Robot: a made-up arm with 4 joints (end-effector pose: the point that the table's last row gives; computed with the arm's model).
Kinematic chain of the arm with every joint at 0, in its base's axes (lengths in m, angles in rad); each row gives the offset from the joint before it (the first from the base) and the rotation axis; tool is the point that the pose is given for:
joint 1: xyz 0 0 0.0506 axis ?
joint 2: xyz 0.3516 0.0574 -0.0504 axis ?
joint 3: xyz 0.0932 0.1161 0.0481 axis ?
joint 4: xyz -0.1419 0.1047 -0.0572 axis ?
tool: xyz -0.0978 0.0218 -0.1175
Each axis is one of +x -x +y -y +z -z.
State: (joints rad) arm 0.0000 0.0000 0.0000 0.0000
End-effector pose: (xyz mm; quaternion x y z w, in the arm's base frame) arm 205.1 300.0 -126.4 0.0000 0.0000 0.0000 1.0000
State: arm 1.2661 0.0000 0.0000 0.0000
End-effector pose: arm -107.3 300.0 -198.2 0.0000 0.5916 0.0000 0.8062
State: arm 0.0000 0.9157 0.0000 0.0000
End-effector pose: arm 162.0 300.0 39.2 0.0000 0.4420 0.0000 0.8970
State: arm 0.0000 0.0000 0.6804 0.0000
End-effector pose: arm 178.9 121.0 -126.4 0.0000 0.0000 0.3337 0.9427
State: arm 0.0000 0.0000 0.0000 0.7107
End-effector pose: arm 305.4 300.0 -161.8 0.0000 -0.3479 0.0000 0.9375
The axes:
joint 1: +y
joint 2: +y
joint 3: +z
joint 4: -y

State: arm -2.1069 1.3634 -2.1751 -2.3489
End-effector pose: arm -22.2 230.8 677.8 0.8852 0.3342 -0.0218 0.3228
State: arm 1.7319 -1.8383 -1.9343 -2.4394
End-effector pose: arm 139.4 262.3 -117.5 0.7870 0.5219 -0.2416 0.2233
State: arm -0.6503 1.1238 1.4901 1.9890
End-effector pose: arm 258.3 188.9 193.0 0.6393 -0.5052 0.2258 0.5339
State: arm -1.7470 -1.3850 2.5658 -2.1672
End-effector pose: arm -192.1 -32.9 269.5 -0.4529 -0.1317 -0.8451 0.2515
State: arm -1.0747 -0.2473 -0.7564 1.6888
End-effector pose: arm 343.1 274.9 477.9 -0.0673 -0.9273 -0.3631 0.0607
